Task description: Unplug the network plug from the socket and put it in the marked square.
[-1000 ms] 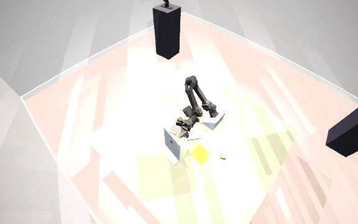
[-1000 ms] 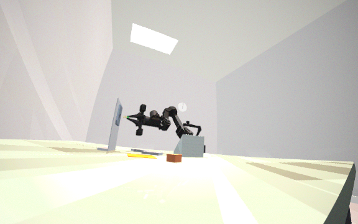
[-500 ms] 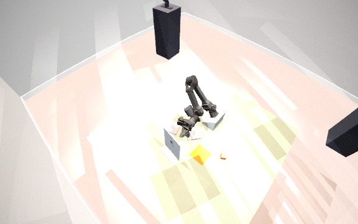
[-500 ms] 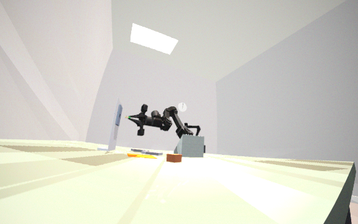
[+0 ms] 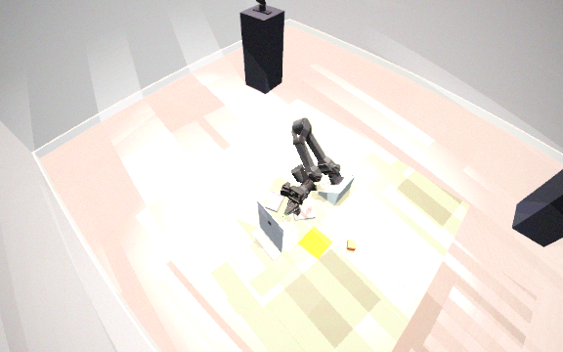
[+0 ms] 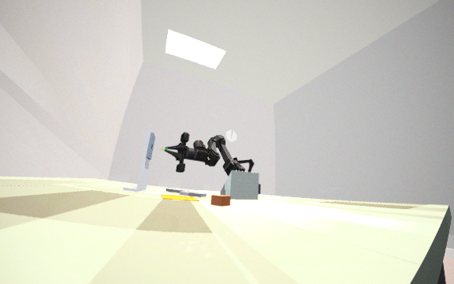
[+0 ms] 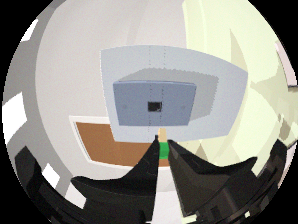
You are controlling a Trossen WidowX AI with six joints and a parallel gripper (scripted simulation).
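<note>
My gripper tip is now 6 cm past the orange marked square, 15 cm to the right of it and 19 cm above it. Also, from my gripper tip: network plug (right at my gripper tip); grey panel (7 cm ahead, 3 cm to the right, 7 cm below).
</note>
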